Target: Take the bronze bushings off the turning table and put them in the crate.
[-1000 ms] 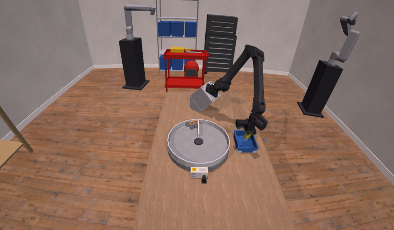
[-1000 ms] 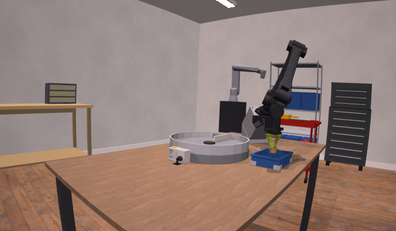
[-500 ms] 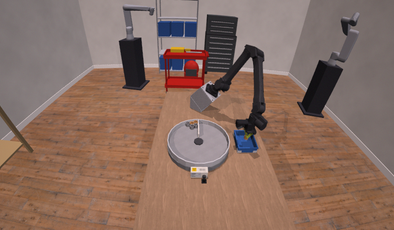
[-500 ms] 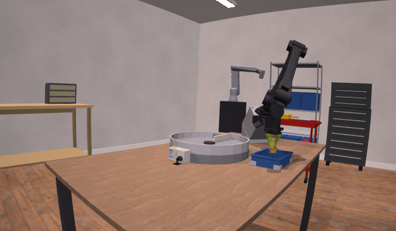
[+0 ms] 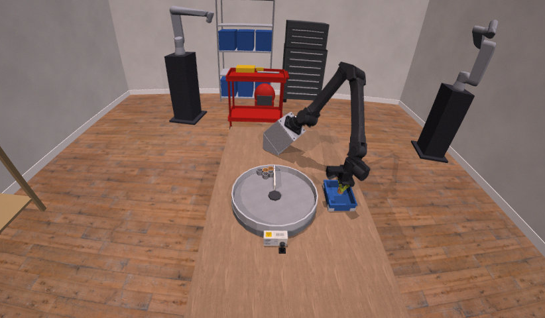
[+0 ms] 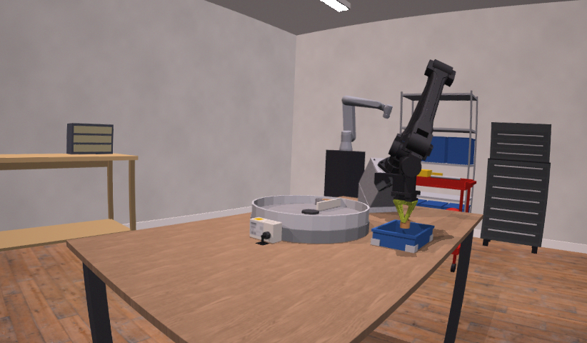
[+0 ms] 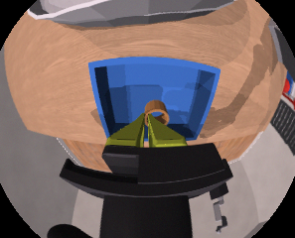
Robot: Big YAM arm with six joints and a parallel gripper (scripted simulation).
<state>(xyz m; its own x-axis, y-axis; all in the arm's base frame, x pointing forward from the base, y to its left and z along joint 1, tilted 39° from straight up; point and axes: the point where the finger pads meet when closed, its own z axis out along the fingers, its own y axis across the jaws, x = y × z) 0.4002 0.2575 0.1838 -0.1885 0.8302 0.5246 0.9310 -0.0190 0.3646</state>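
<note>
Now: hand 5 cm above the crate and 1 cm past it. From my hand the other things lie so: turning table 34 cm to the right, 9 cm ahead, 2 cm below.
</note>
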